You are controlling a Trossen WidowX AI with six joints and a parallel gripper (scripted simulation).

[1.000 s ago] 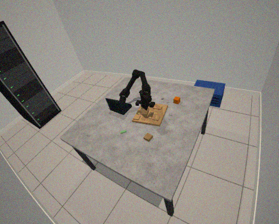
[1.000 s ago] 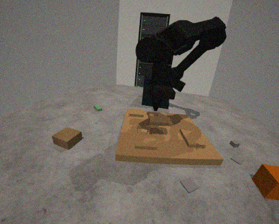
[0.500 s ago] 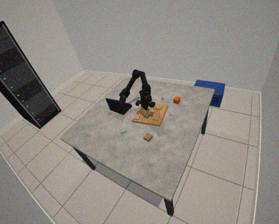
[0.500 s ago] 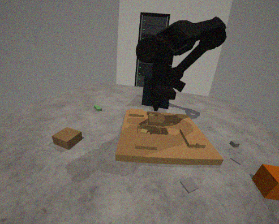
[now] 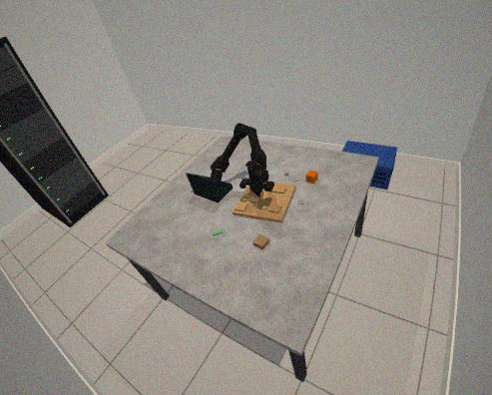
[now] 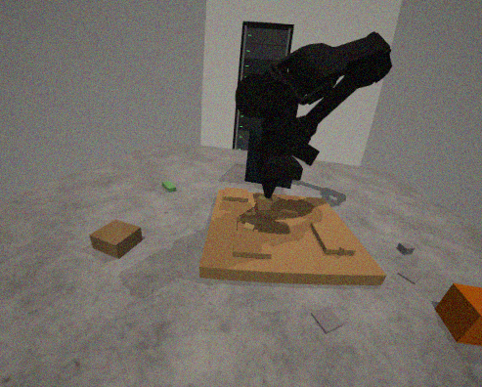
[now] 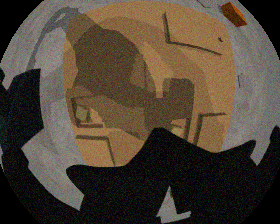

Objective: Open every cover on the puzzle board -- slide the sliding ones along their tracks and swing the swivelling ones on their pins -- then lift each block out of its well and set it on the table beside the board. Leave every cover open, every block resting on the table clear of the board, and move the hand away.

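My gripper tip is 1 cm short of the tan puzzle board, 3 cm to the right of it and 5 cm above it. From my gripper tip the other things lie so: small green piece 10 cm behind, 29 cm to the right, 6 cm below; orange cube 18 cm ahead, 31 cm to the left, 4 cm below; brown block 16 cm ahead, 24 cm to the right, 6 cm below.
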